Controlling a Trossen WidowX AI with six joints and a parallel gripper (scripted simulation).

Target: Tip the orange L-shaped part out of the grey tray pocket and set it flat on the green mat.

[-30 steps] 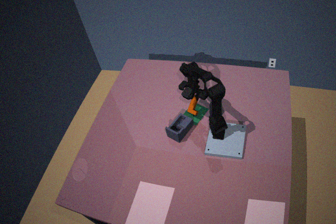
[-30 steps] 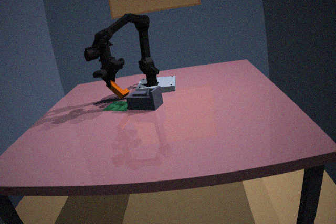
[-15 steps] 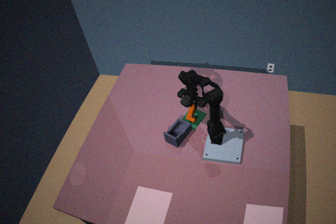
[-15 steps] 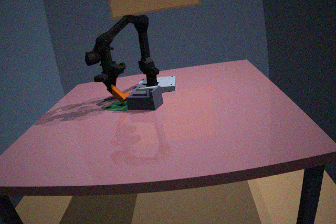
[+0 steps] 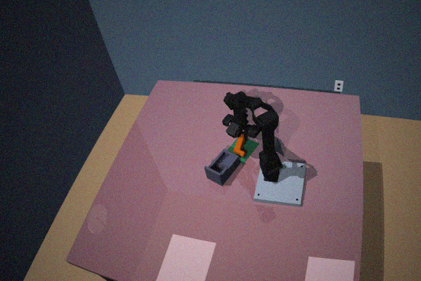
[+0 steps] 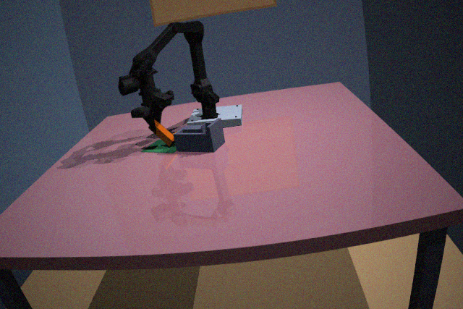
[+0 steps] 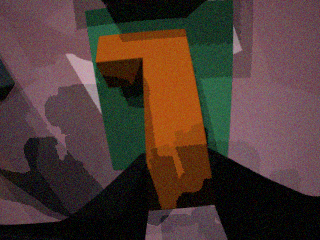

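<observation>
Now: gripper tip 40 mm to the right of the orange L-shaped part and 30 mm above it. Also, from my gripper tip: green mat: 10 mm ahead, 20 mm to the left, 90 mm below.
</observation>
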